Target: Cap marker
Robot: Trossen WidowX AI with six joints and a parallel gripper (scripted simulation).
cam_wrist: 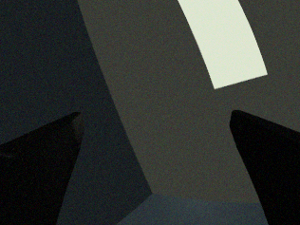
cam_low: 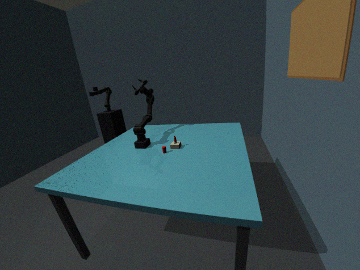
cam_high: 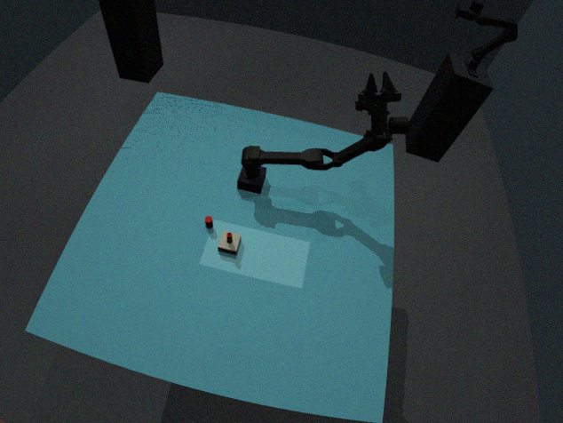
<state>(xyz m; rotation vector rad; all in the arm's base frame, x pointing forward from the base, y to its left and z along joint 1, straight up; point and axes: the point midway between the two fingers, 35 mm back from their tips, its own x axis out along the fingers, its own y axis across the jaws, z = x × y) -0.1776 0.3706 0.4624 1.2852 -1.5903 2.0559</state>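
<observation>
The red marker cap lies 450 mm ahead of my gripper tip, 460 mm to the right of it and 520 mm below it.
</observation>
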